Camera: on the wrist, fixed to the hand. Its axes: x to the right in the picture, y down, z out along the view.
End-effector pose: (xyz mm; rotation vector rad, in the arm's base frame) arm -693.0 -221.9 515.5 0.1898 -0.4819 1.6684
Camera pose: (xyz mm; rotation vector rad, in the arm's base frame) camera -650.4 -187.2 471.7 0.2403 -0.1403 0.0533
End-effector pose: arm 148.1 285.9 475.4 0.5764 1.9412 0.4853
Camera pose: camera 84.3 256.5 474.6 -1.1541 1.8650 -0.4241
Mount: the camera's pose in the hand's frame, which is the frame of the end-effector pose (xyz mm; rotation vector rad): 7.3 -35.7 -60.1 -0.1148 0.1773 -1.6326
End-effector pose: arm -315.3 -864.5 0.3 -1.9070 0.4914 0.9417
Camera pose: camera -262.5 -898.7 31.6 -1.7286 -0.9785 -0.3003
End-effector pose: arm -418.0 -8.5 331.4 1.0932 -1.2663 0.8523
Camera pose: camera -365.3 37.9 335.0 1.4418 -0.0010 -0.3765
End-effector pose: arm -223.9 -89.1 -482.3 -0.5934 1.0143 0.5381
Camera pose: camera -234.2 -154.6 -505.6 -1.3330 0.3837 -0.9177
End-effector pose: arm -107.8 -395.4 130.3 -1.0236 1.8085 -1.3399
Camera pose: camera -155.3 -380.8 180.0 2.0556 -0.6556 1.6075
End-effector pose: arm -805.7 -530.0 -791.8 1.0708 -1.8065 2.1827
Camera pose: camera -819.7 -468.4 -760.9 1.4065 -0.4141 1.0221
